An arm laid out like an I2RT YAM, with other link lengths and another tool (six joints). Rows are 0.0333 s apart.
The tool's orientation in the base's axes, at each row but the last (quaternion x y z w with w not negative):
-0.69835, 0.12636, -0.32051, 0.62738
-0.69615, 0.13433, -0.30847, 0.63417
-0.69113, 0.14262, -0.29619, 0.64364
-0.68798, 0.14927, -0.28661, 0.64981
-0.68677, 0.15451, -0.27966, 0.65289
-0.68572, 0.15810, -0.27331, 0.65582
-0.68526, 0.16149, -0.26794, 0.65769
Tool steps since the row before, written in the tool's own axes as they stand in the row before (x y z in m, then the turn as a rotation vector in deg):
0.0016, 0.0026, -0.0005, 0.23, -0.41, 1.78
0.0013, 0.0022, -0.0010, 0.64, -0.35, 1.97
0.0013, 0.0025, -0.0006, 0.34, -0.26, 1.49
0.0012, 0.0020, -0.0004, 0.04, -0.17, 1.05
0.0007, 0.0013, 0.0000, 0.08, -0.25, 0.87
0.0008, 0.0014, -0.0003, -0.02, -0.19, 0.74
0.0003, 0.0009, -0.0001, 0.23, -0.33, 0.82
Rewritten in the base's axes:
0.0015, -0.0018, -0.0020, 1.16, 1.36, 0.45
0.0009, -0.0019, -0.0018, 1.61, 1.26, 0.49
0.0011, -0.0016, -0.0021, 1.10, 1.04, 0.34
0.0010, -0.0012, -0.0017, 0.62, 0.84, 0.18
0.0008, -0.0005, -0.0012, 0.54, 0.68, 0.27
0.0007, -0.0008, -0.0012, 0.39, 0.63, 0.19
0.0003, -0.0003, -0.0008, 0.62, 0.56, 0.37

